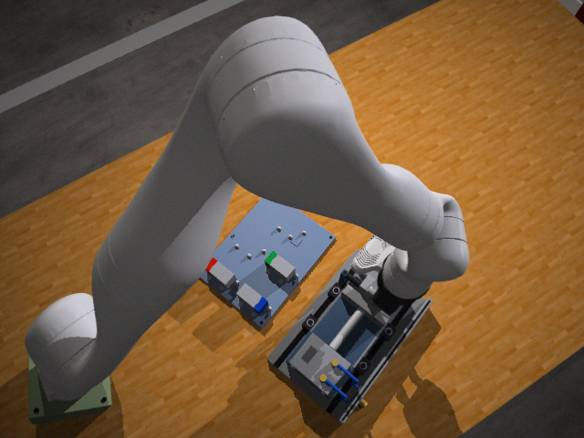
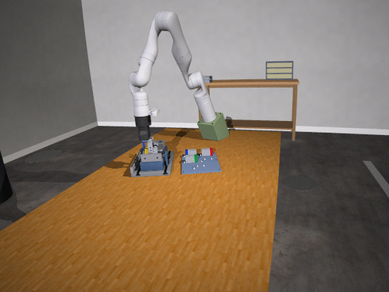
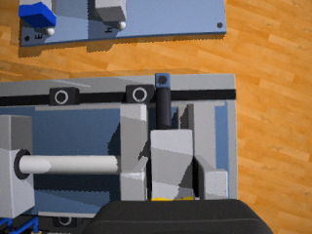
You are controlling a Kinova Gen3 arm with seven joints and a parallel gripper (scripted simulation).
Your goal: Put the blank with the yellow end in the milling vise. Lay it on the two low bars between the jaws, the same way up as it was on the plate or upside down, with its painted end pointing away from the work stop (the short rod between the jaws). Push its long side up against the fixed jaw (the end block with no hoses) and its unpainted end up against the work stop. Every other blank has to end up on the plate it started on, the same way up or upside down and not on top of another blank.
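Right now the yellow-ended blank is 2 cm below my hand. The rest, counted from my hand: moving jaw (3 cm behind, 1 cm to the right, 4 cm below); then dark work stop (2 cm behind, 4 cm to the left, 3 cm below); then fixed jaw (2 cm ahead, 1 cm to the left, 4 cm below).
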